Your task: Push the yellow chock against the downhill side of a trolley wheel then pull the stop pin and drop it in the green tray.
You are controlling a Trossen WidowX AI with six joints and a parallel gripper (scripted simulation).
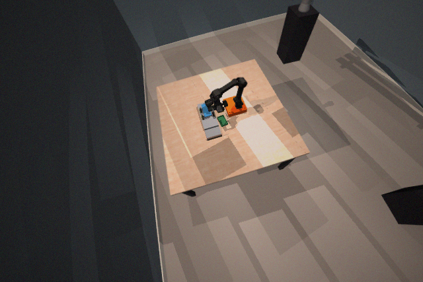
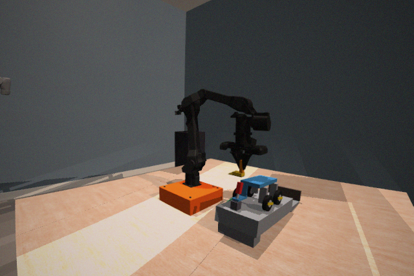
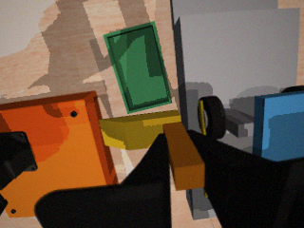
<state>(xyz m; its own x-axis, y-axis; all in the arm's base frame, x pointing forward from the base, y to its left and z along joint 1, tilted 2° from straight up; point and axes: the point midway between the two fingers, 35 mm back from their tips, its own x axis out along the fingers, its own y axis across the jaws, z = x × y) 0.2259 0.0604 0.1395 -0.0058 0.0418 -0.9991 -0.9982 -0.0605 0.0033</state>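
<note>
Now: gripper tip 2 cm past the yellow chock and 1 cm above it. Round my gripper tip: blue-topped trolley: 11 cm ahead, 5 cm to the right, 5 cm below; then green tray: 3 cm behind, 3 cm to the left, 17 cm below; then grey ramp: 11 cm ahead, 5 cm to the right, 11 cm below.
</note>
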